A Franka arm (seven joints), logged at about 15 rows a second.
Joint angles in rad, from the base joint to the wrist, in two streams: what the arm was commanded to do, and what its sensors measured. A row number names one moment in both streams.
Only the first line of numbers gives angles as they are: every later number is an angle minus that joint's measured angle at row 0.
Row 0, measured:
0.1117, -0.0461, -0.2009, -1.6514, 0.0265, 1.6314, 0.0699
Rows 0 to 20, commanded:
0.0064, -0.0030, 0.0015, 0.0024, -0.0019, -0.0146, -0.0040
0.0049, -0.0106, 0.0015, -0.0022, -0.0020, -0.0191, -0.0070
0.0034, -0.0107, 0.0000, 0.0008, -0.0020, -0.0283, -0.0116
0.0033, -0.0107, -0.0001, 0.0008, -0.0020, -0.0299, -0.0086
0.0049, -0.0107, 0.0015, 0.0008, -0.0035, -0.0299, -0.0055
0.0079, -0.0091, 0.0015, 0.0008, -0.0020, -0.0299, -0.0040
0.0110, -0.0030, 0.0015, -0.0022, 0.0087, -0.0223, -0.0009
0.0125, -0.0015, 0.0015, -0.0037, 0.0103, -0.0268, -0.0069
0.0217, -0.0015, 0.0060, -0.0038, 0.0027, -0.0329, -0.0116
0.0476, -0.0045, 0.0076, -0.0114, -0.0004, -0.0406, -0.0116
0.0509, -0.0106, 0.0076, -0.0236, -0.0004, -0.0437, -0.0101
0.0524, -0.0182, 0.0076, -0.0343, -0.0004, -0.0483, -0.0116
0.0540, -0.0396, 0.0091, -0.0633, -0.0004, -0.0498, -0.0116
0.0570, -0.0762, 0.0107, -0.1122, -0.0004, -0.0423, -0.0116
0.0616, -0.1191, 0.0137, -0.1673, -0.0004, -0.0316, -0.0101
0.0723, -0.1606, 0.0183, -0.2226, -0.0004, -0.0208, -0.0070
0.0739, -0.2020, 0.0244, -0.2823, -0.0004, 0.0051, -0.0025
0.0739, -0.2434, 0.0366, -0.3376, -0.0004, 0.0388, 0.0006
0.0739, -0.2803, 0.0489, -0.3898, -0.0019, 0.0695, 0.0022
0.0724, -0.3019, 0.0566, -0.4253, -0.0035, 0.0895, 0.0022
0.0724, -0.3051, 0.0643, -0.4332, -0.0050, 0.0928, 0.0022
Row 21, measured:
0.0675, -0.1990, 0.0446, -0.2946, -0.0001, 0.0216, -0.0043
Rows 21 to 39, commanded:
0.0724, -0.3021, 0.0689, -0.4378, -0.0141, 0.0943, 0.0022
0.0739, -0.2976, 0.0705, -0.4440, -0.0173, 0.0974, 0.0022
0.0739, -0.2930, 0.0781, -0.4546, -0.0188, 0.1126, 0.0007
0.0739, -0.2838, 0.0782, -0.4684, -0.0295, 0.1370, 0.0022
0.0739, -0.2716, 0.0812, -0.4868, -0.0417, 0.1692, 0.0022
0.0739, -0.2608, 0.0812, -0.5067, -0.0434, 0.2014, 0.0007
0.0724, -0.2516, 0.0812, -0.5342, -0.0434, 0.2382, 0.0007
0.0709, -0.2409, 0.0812, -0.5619, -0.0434, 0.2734, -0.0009
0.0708, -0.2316, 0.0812, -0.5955, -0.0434, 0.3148, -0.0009
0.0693, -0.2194, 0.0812, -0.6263, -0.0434, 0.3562, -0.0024
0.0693, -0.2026, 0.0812, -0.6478, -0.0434, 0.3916, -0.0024
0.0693, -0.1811, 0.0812, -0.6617, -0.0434, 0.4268, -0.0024
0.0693, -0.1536, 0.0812, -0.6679, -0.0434, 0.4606, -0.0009
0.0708, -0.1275, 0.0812, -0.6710, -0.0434, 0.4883, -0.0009
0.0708, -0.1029, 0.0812, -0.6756, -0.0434, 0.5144, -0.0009
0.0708, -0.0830, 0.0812, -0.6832, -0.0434, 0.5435, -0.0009
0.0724, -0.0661, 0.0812, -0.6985, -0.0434, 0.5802, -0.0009
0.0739, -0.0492, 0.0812, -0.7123, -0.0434, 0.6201, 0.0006
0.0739, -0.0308, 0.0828, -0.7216, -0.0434, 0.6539, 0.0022
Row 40, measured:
0.0679, -0.0746, 0.0821, -0.6905, -0.0237, 0.5556, -0.0037
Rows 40 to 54, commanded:
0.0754, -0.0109, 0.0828, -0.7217, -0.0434, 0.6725, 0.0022
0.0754, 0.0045, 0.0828, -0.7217, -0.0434, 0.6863, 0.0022
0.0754, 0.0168, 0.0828, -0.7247, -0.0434, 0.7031, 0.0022
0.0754, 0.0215, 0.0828, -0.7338, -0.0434, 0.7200, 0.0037
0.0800, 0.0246, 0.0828, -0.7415, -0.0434, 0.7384, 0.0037
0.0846, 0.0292, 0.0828, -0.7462, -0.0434, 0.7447, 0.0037
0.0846, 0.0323, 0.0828, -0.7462, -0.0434, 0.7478, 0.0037
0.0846, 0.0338, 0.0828, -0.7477, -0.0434, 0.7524, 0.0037
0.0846, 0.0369, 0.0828, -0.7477, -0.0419, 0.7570, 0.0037
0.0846, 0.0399, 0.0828, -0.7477, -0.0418, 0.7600, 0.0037
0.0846, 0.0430, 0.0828, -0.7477, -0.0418, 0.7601, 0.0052
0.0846, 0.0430, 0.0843, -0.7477, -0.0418, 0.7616, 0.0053
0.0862, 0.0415, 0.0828, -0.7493, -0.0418, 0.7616, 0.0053
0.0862, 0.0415, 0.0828, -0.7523, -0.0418, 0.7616, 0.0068
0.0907, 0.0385, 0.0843, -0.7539, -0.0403, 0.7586, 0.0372
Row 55, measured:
0.0813, 0.0400, 0.0849, -0.7372, -0.0240, 0.7330, -0.0037
